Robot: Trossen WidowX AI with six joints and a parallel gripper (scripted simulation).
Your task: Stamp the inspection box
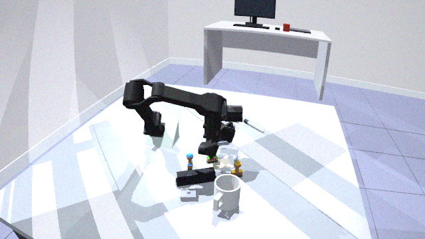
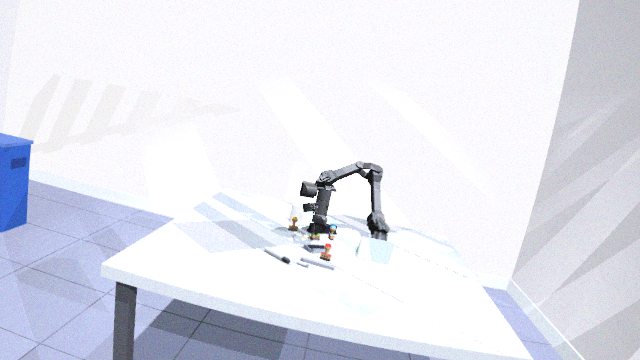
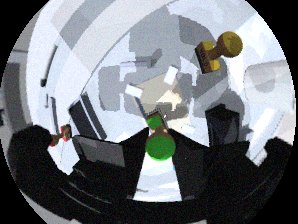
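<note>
The white card lies 30 mm below my gripper tip, 20 mm ahead of it and 10 mm to the right of it. Also, from my gripper tip: yellow-knobbed stamp 100 mm ahead, 70 mm to the right; then blue-knobbed stamp 70 mm behind, 50 mm to the right; then green-knobbed PASS stamp right at my gripper tip.
</note>
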